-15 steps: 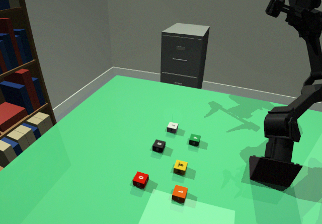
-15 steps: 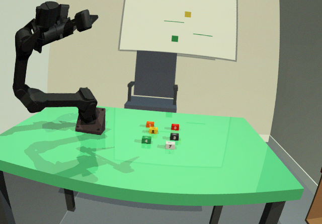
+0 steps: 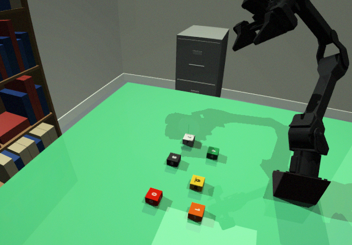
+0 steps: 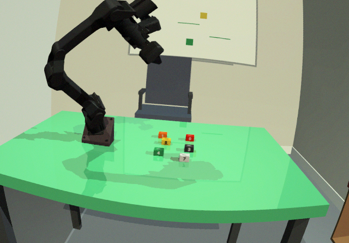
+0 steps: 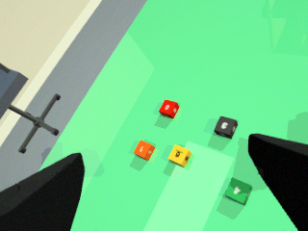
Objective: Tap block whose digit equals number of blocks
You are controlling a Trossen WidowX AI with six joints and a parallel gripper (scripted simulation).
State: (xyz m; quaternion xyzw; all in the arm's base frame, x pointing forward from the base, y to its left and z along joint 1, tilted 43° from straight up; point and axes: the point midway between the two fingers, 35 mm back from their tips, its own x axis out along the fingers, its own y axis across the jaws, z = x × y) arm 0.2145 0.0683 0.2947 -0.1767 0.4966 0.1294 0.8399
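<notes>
My gripper tip is now 310 mm above the yellow 6 block, 150 mm to the right of it and 70 mm short of it. From my gripper tip the other things lie so: black 3 block: 310 mm below, 150 mm ahead, 80 mm to the left; then green 4 block: 310 mm below, 40 mm ahead, 30 mm to the left; then white 7 block: 310 mm below, 120 mm ahead, 20 mm to the right.
</notes>
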